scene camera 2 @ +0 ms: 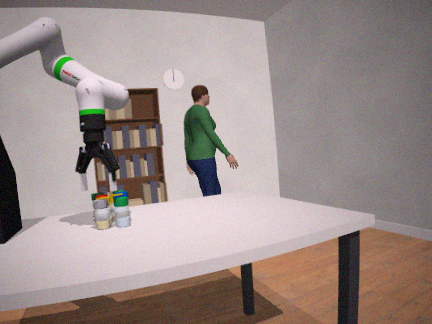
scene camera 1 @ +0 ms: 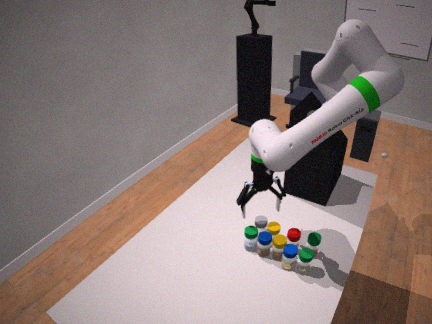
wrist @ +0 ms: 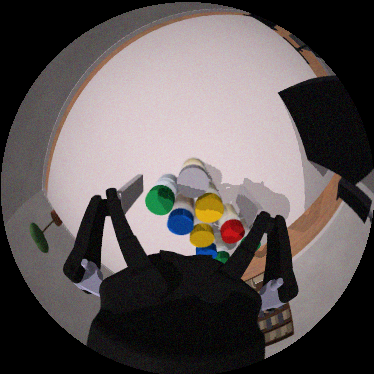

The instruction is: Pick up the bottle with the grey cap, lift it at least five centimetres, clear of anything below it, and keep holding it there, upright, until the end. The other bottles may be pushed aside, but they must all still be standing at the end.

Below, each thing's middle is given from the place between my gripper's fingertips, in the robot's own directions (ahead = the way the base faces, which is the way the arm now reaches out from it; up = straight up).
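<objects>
The yellow-capped bottle (wrist: pixel 208 207) is 70 mm to the left of my hand and 90 mm below it. I also see the green-capped bottle (wrist: pixel 159 200), which is 70 mm ahead of my hand, 10 mm to the left of it and 90 mm below it.
</objects>
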